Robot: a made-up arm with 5 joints. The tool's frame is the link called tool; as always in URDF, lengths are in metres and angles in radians. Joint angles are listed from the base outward. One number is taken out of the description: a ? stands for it. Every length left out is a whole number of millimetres.
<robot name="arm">
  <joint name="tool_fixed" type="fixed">
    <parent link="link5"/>
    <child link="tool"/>
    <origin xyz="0.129 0.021 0" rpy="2.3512 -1.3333 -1.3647"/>
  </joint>
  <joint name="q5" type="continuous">
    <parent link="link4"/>
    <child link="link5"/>
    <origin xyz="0.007 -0.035 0" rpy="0 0 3.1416"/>
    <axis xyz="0 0 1"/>
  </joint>
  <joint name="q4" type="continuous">
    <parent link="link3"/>
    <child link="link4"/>
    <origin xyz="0.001 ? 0" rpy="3.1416 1.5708 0"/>
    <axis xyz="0 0 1"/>
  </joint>
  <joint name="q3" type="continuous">
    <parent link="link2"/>
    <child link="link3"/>
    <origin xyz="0.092 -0.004 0" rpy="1.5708 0 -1.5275"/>
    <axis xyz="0 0 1"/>
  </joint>
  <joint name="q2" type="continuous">
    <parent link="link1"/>
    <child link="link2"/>
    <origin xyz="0.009 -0.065 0" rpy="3.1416 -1.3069 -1.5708"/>
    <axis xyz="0 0 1"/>
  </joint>
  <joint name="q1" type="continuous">
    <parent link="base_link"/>
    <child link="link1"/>
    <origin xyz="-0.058 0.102 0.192" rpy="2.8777 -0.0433 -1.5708"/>
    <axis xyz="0 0 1"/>
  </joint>
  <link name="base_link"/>
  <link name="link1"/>
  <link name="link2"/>
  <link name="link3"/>
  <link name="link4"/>
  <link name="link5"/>
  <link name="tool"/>
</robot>
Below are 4 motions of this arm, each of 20 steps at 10 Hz.
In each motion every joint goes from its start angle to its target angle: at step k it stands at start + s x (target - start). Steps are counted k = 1, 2, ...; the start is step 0. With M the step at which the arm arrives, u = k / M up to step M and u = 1 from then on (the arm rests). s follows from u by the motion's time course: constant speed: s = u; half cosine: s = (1 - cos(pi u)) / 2; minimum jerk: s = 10 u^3 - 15 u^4 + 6 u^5.
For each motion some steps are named. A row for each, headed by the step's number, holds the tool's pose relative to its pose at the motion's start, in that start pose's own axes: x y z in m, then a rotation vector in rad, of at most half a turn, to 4 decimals.
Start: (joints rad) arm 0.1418 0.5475 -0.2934 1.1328 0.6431
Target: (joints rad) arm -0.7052 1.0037 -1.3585 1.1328 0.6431
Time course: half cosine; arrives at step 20
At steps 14, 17, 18, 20:
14: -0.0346 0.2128 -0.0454 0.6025 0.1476 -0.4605
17: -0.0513 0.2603 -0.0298 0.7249 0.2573 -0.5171
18: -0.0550 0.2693 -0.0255 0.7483 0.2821 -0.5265
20: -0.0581 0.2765 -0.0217 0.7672 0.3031 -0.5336

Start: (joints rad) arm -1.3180 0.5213 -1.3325 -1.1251 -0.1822
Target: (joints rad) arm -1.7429 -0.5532 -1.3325 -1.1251 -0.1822
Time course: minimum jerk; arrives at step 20
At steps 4, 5, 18, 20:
4: 0.0005 -0.0009 0.0007 -0.0516 -0.0259 -0.0186
5: 0.0008 -0.0017 0.0013 -0.0926 -0.0454 -0.0335
18: 0.0056 -0.0155 0.0076 -0.9485 -0.2476 -0.3185
20: 0.0056 -0.0157 0.0076 -0.9571 -0.2479 -0.3208

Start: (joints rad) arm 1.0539 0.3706 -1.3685 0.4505 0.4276
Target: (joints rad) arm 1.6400 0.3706 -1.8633 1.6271 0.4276
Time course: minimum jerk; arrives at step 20
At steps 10, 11, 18, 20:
10: -0.1201 0.0408 0.0011 0.3525 0.4360 -0.4451
11: -0.1361 0.0535 0.0082 0.4142 0.4914 -0.5544
18: -0.1670 0.1141 0.0457 0.6492 0.6063 -1.0898
20: -0.1669 0.1153 0.0464 0.6536 0.6063 -1.1022

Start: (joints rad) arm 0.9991 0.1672 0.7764 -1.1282 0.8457
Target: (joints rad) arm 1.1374 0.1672 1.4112 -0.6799 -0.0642
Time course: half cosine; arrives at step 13
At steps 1, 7, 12, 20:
1: 0.0008 -0.0003 0.0006 -0.0064 -0.0063 -0.0041
7: 0.0243 -0.0125 0.0282 -0.2504 -0.2170 -0.1824
12: 0.0328 -0.0198 0.0565 -0.4404 -0.3401 -0.3531
20: 0.0329 -0.0200 0.0575 -0.4468 -0.3436 -0.3594

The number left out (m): 0.085
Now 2 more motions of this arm.
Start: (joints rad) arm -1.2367 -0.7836 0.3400 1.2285 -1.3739
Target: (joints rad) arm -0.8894 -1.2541 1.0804 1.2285 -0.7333
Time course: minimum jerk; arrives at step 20
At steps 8, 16, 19, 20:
8: 0.0080 0.0337 -0.0004 0.3765 -0.1434 -0.0542
16: 0.0395 0.1040 0.0642 1.1949 -0.3770 -0.1805
19: 0.0431 0.1082 0.0746 1.2720 -0.3967 -0.1950
20: 0.0431 0.1083 0.0748 1.2735 -0.3971 -0.1953

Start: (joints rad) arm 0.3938 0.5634 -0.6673 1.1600 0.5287
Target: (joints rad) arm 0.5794 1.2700 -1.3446 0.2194 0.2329
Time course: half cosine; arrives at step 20
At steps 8, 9, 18, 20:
8: -0.0358 -0.0130 0.0333 -0.3437 -0.0265 -0.2847
9: -0.0455 -0.0115 0.0414 -0.4149 -0.0110 -0.3437
18: -0.0994 0.0394 0.1058 -0.8390 0.2950 -0.6582
20: -0.1004 0.0425 0.1088 -0.8531 0.3147 -0.6657

